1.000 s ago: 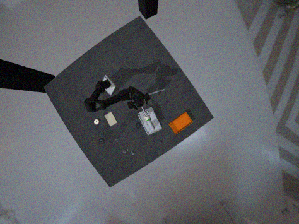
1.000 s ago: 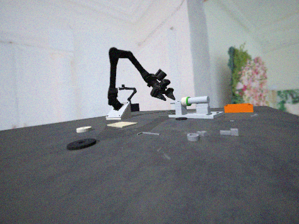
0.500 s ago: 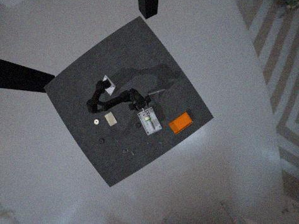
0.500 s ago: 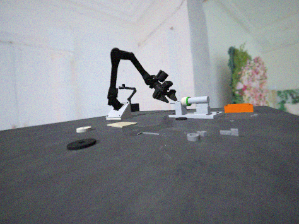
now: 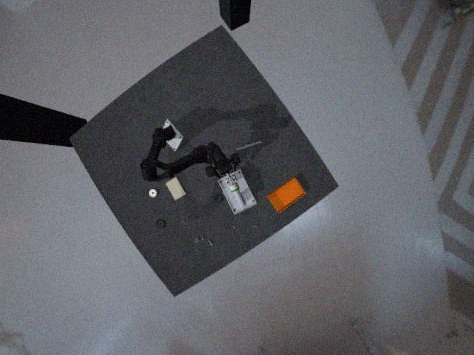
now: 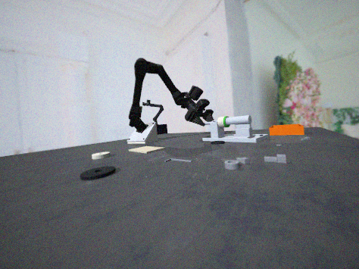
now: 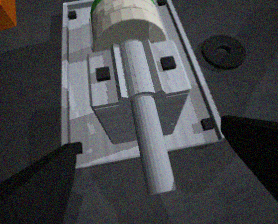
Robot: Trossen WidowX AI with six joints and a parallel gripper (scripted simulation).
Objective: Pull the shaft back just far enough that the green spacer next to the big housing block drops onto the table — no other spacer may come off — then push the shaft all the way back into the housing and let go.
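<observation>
Now: the grey shaft 60 mm ahead of my gripper tip, 10 mm to the right of it and 10 mm above it. Round my gripper tip: cream spacer (60 mm ahead, 10 mm to the right, 10 mm above); then cream tile (90 mm behind, 320 mm to the right, 70 mm below); then green spacer (90 mm ahead, 10 mm to the right, 10 mm above).
</observation>
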